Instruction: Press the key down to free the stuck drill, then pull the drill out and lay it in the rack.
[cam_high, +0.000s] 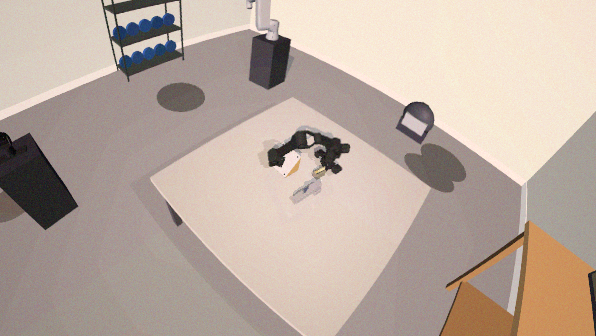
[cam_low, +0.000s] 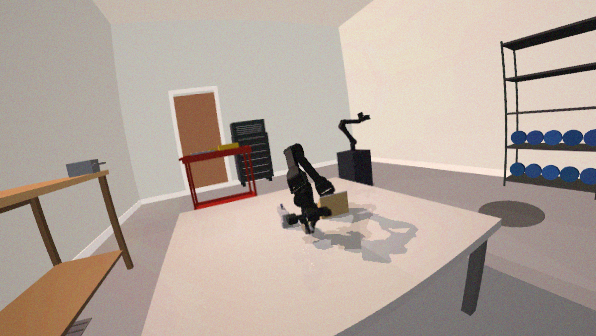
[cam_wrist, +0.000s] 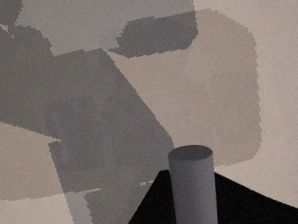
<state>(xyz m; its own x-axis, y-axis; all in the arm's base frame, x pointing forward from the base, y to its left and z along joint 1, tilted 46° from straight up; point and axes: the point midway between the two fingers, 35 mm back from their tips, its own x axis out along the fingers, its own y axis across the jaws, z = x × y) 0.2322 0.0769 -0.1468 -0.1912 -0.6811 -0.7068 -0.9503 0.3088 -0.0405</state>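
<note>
Now: gripper tip 1 cm past the brown rack, 5 cm to the left of it and 1 cm below it. Also, from my gripper tip: dark blue key: 1 cm ahead, 26 cm to the right, 4 cm above; grey block: 2 cm ahead, 23 cm to the right, 3 cm above.
</note>
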